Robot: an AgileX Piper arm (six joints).
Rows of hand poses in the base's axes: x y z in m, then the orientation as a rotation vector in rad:
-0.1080 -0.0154 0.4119 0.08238 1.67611 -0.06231
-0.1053 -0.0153 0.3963 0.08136 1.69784 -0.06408
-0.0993 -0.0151 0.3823 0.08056 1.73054 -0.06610
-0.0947 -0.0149 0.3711 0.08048 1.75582 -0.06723
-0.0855 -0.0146 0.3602 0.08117 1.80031 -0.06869
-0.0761 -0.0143 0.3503 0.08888 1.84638 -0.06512
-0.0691 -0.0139 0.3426 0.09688 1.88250 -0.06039
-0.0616 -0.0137 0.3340 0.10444 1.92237 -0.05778
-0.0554 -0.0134 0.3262 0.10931 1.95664 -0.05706
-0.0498 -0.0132 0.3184 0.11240 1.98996 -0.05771
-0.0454 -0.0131 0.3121 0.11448 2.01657 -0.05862
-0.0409 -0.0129 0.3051 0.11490 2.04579 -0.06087
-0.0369 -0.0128 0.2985 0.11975 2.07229 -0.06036
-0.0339 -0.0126 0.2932 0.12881 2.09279 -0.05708
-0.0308 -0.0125 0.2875 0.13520 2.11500 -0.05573
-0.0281 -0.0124 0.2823 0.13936 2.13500 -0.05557
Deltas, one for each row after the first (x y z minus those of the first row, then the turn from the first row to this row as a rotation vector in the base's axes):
0.0027 0.0001 -0.0156 -0.00080 0.02179 0.00000
0.0087 0.0003 -0.0296 -0.00112 0.05453 -0.00012
0.0133 0.0005 -0.0408 -0.00076 0.07983 -0.00032
0.0225 0.0008 -0.0517 0.00071 0.12432 -0.00091
0.0319 0.0011 -0.0616 0.00955 0.17011 -0.00309
0.0389 0.0015 -0.0693 0.01877 0.20594 -0.00495
0.0464 0.0017 -0.0779 0.02648 0.24562 -0.00767
0.0526 0.0020 -0.0857 0.03116 0.27981 -0.00983
0.0582 0.0022 -0.0935 0.03390 0.31311 -0.01166
0.0626 0.0023 -0.0998 0.03562 0.33972 -0.01308
0.0671 0.0025 -0.1068 0.03567 0.36900 -0.01419
0.0711 0.0026 -0.1134 0.03981 0.39544 -0.01654
0.0741 0.0028 -0.1187 0.04774 0.41580 -0.02004
0.0772 0.0029 -0.1244 0.05302 0.43796 -0.02291
0.0799 0.0030 -0.1296 0.05622 0.45795 -0.02509

